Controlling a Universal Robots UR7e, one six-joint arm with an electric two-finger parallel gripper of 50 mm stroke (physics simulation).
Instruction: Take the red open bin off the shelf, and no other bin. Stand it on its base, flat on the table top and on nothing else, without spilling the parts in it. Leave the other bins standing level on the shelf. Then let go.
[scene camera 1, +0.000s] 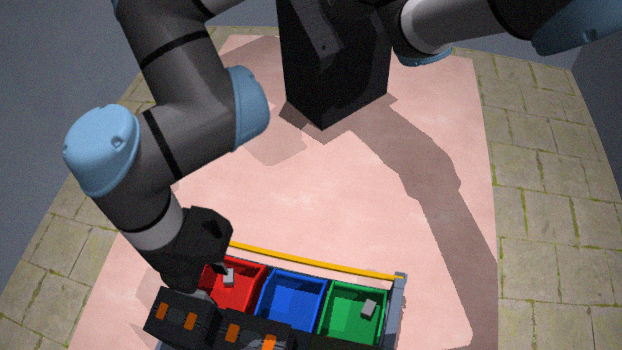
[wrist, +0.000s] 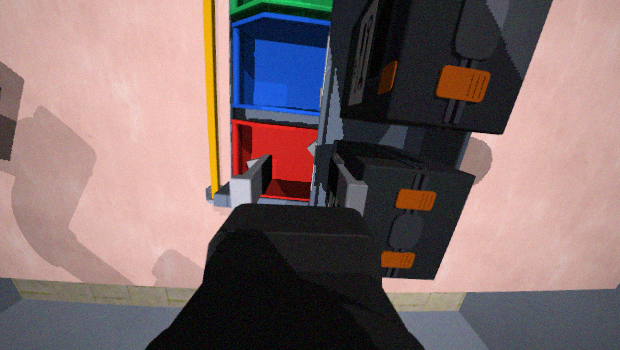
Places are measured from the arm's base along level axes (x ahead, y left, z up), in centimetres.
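Where they show: gripper, fingertip midpoint: (scene camera 1: 216, 288) (wrist: 300, 168).
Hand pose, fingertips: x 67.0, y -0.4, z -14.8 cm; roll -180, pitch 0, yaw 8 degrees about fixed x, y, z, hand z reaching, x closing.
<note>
Each offset is from my fingertips to the top centre of the thing. Level surfaces: height alone.
The red open bin {dx -2.0, dy -2.4, dz -8.5 cm} (scene camera 1: 242, 296) (wrist: 287, 150) stands on the shelf (scene camera 1: 395, 312) (wrist: 222, 198), at the end of the bin row. A grey part {dx -6.9, dy -4.9, dz -14.2 cm} (scene camera 1: 228, 277) shows in it in the scene view. In the wrist view, small pale tips show near two of its sides. My gripper (scene camera 1: 210, 282) (wrist: 300, 168) is open and empty, at the red bin's outer end. In the wrist view one finger overlaps the bin's interior and the other overlaps the dark case beyond its back edge. Finger height and any contact are unclear. The blue bin {dx -2.9, dy +9.6, dz -8.5 cm} (scene camera 1: 295, 302) (wrist: 285, 70) and green bin {dx -4.3, dy +20.7, dz -8.5 cm} (scene camera 1: 347, 312) (wrist: 285, 7) stand beside it.
A yellow bar {dx -13.4, dy +8.6, dz -10.1 cm} (scene camera 1: 315, 261) (wrist: 211, 100) runs along the shelf's front. Two dark cases with orange latches, one {dx +7.4, dy -1.3, dz +5.8 cm} (scene camera 1: 182, 319) (wrist: 435, 235) near the gripper and another {dx +6.2, dy +9.8, dz +6.8 cm} (scene camera 1: 255, 332) (wrist: 425, 107) beside it, stand behind the bins. The pink table top {dz -16.6 cm} (scene camera 1: 310, 200) (wrist: 125, 200) extends around the shelf.
</note>
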